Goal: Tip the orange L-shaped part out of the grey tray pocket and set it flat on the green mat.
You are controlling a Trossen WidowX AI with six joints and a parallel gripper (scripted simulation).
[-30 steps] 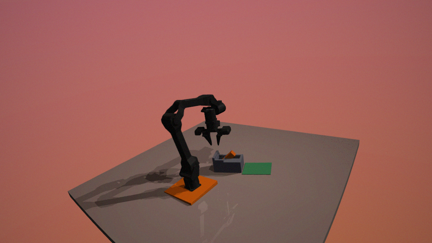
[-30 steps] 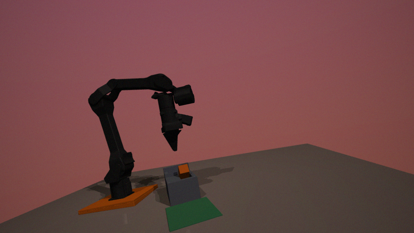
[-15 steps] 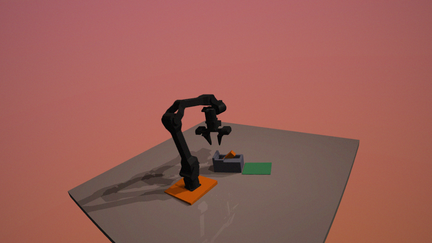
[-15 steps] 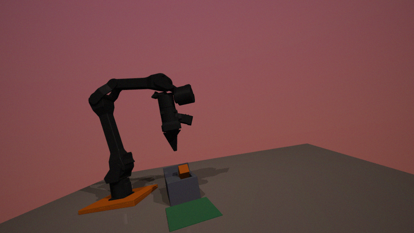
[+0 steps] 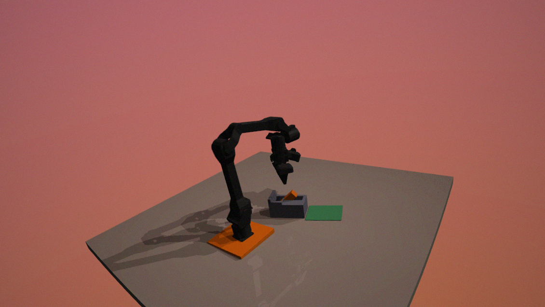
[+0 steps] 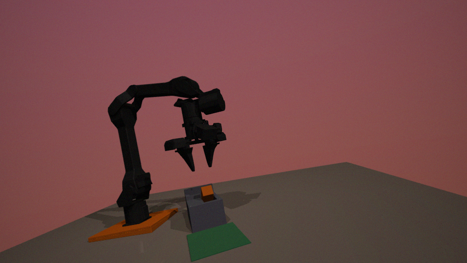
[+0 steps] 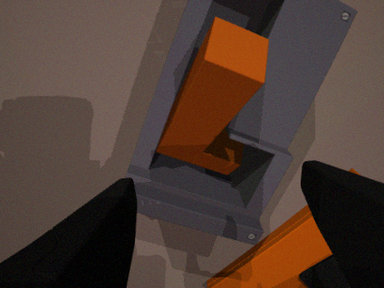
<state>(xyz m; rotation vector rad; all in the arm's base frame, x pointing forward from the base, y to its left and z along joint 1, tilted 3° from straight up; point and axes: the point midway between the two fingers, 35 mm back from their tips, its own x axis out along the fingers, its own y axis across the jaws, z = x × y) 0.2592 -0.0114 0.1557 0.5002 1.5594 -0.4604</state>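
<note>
Now: the orange L-shaped part 2 cm behind my gripper tip and 10 cm below it. From my gripper tip the other things lie so: green mat 7 cm ahead, 15 cm to the right, 16 cm below.
</note>
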